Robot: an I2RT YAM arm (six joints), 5 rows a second.
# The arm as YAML. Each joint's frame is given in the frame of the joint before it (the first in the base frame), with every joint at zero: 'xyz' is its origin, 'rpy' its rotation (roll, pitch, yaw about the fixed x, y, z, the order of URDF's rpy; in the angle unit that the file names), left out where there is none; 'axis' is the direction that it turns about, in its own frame. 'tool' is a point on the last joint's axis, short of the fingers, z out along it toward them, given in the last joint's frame.
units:
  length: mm
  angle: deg
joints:
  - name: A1
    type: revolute
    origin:
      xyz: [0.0, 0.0, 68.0]
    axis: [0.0, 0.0, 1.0]
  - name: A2
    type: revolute
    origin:
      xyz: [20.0, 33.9, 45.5]
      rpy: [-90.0, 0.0, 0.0]
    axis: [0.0, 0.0, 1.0]
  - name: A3
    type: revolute
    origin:
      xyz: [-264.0, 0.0, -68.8]
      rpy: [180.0, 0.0, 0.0]
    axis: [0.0, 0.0, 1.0]
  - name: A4
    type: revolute
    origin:
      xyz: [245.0, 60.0, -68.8]
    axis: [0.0, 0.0, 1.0]
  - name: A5
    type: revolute
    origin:
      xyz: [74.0, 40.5, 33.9]
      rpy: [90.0, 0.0, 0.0]
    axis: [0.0, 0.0, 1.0]
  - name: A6
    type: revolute
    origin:
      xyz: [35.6, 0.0, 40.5]
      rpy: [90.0, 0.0, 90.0]
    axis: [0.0, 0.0, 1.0]
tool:
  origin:
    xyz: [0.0, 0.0, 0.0]
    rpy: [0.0, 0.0, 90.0]
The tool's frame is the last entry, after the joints.
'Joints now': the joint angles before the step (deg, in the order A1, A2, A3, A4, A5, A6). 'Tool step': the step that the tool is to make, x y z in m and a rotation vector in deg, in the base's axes. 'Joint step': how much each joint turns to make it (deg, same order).
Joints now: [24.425, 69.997, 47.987, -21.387, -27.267, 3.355]
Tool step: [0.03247, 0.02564, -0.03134, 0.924, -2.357, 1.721]
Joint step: [1.946, 11.081, -0.044, 13.661, 0.285, 0.023]
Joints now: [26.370, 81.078, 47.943, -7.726, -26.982, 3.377]
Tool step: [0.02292, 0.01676, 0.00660, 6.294, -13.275, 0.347]
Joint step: [0.919, 4.460, 0.002, 19.145, 0.678, 0.000]
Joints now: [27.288, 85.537, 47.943, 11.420, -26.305, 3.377]
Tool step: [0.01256, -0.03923, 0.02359, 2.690, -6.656, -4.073]
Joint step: [-7.606, -3.453, 0.023, 2.885, -3.169, -1.749]
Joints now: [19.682, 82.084, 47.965, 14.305, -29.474, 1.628]
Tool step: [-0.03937, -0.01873, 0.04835, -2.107, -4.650, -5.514]
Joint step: [-0.197, -13.705, 0.329, -11.192, 6.163, -1.880]
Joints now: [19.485, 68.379, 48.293, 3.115, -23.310, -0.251]
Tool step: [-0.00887, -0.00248, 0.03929, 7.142, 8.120, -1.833]
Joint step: [0.000, -2.186, 8.042, -11.278, -1.093, 10.447]
